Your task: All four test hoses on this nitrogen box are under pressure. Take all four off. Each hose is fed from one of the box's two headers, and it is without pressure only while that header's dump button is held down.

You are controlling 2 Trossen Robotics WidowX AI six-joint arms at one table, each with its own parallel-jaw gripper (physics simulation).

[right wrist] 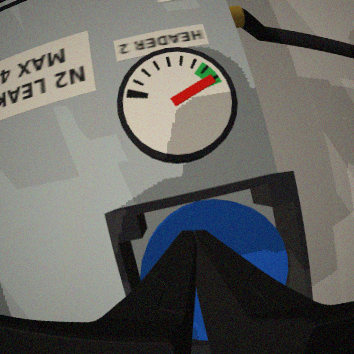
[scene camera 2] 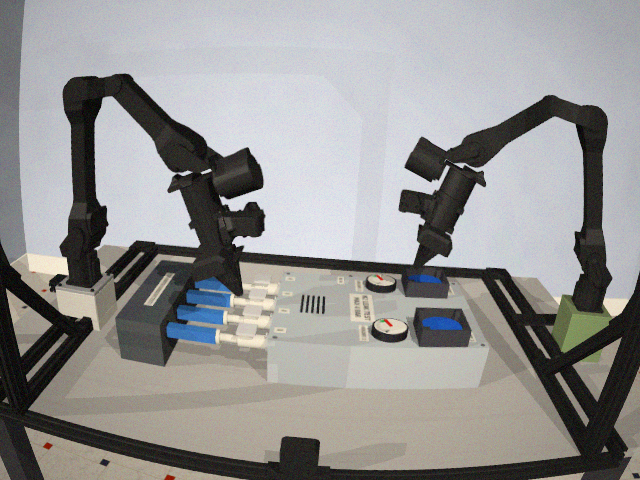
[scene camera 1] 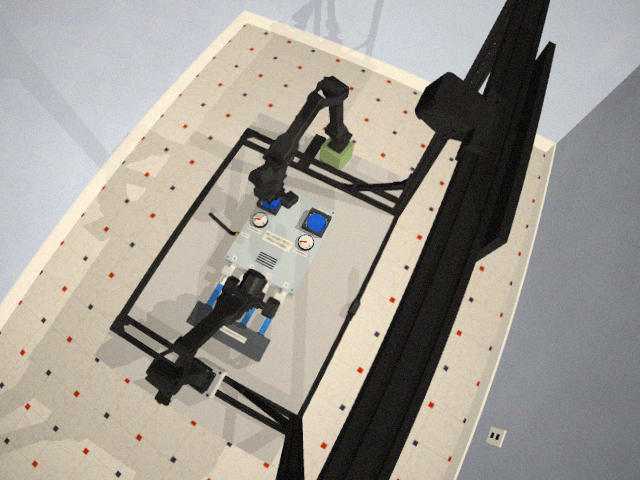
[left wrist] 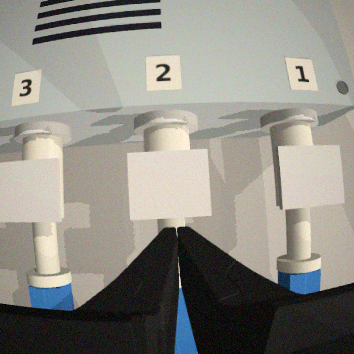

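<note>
The pale nitrogen box has several blue hoses plugged into its ports by white couplings. In the left wrist view ports 3, 2 and 1 show, each with its coupling seated. My left gripper is shut and empty, with its tips just over hose 2 behind its tag. My right gripper is shut and empty. It hangs a little above the header 2 dump button. The header 2 gauge has its needle at the green mark.
The header 1 button and its gauge sit nearer the front. The hoses run into a dark grey block. A black probe lies beside the box. A green block and a black frame surround the area.
</note>
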